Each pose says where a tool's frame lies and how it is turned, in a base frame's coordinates. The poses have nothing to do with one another.
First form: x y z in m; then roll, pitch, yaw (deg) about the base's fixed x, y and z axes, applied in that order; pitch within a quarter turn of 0, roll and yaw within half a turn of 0.
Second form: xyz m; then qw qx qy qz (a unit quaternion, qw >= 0). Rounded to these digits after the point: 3 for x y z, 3 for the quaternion.
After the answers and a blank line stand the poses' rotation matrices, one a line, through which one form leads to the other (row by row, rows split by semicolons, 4 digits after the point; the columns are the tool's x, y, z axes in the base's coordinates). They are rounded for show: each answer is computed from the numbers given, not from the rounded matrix.
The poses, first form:
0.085 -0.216 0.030 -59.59 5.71 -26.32
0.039 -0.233 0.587 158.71 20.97 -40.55
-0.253 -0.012 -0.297 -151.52 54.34 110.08
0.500 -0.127 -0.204 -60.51 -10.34 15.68
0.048 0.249 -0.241 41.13 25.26 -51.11
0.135 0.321 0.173 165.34 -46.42 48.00
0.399 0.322 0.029 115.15 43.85 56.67
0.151 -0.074 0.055 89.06 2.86 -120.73
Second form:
0.085 -0.216 0.030 0.850 -0.473 0.155 -0.173
0.039 -0.233 0.587 0.108 0.918 -0.303 -0.231
-0.253 -0.012 -0.297 0.237 0.586 0.642 -0.433
0.500 -0.127 -0.204 0.858 -0.486 -0.146 0.072
0.048 0.249 -0.241 0.791 0.398 0.037 -0.463
0.135 0.321 0.173 0.052 -0.853 -0.325 -0.405
0.399 0.322 0.029 0.587 0.594 0.548 -0.041
0.151 -0.074 0.055 0.337 0.362 -0.601 -0.628

0.8919 0.1475 0.4275; -0.4412 0.4918 0.7507; -0.0995 -0.8581 0.5037
0.7095 -0.5070 -0.4894; -0.6071 -0.7925 -0.0591; -0.3579 0.3390 -0.8700
-0.2002 0.9586 -0.2027; 0.5475 -0.0621 -0.8345; -0.8125 -0.2780 -0.5124
0.9472 0.0174 -0.3203; 0.2659 0.5162 0.8142; 0.1795 -0.8563 0.4843
0.5678 0.7625 -0.3102; -0.7039 0.2544 -0.6631; -0.4267 0.5949 0.6812
0.4613 0.5963 0.6570; 0.5123 -0.7836 0.3515; 0.7244 0.1745 -0.6669
0.3962 0.6997 0.5945; 0.6025 0.2904 -0.7434; -0.6928 0.6528 -0.3065
-0.5104 -0.0114 -0.8599; -0.8585 -0.0513 0.5102; -0.0499 0.9986 0.0164

